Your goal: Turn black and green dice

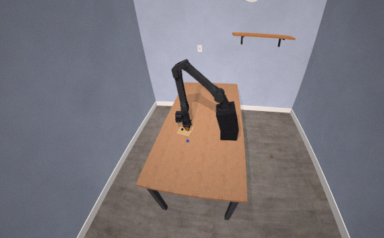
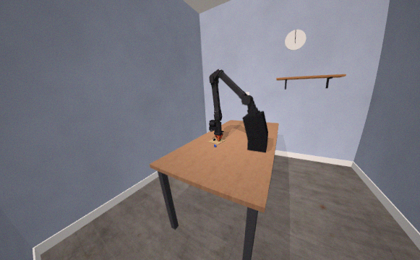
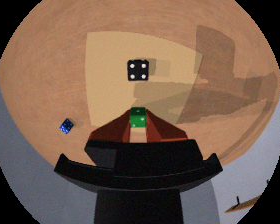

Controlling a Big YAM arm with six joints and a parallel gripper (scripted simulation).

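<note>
Right now my hand is right at the green die. Round my hand: black die: 6 cm ahead, 1 cm to the left; blue die: 5 cm behind, 13 cm to the left, 1 cm below; tan mat: 3 cm ahead, 1 cm below.
</note>
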